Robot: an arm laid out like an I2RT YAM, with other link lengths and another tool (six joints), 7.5 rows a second.
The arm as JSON. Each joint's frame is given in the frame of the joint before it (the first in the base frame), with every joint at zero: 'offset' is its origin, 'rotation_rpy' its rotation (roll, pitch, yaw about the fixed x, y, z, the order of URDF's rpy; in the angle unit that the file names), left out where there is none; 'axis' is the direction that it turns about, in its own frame. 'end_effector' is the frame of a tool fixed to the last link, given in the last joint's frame.
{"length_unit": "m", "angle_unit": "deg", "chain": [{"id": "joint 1", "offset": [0.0, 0.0, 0.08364], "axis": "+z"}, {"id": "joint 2", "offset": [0.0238, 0.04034, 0.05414], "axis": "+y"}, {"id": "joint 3", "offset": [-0.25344, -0.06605, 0.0], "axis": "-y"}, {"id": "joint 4", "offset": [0.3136, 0.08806, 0.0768], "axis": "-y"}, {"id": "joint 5", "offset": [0.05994, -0.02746, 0.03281], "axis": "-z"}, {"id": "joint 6", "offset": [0.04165, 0.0, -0.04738], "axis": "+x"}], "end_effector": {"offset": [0.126, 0.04, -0.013], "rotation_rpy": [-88.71, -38.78, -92.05]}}
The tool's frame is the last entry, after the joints.
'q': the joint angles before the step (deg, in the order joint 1, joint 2, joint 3, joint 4, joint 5, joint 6). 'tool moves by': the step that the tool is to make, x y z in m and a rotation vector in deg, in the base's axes. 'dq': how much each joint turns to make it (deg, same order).
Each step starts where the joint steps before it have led.
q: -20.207 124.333 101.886 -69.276 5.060 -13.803
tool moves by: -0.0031 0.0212 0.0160 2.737 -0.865 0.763
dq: 1.337 -2.590 -1.084 -1.637 -2.885 0.485
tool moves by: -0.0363 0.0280 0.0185 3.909 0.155 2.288
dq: 0.723 -9.064 -9.629 -0.813 -3.585 -1.726
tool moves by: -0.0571 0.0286 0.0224 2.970 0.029 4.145
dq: 0.608 -13.268 -12.695 -1.686 -2.579 -3.719
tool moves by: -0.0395 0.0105 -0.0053 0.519 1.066 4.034
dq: 0.085 -7.155 -8.945 0.347 0.175 -3.958
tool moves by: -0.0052 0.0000 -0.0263 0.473 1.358 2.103
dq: 0.006 1.773 -3.238 3.437 0.196 -2.093
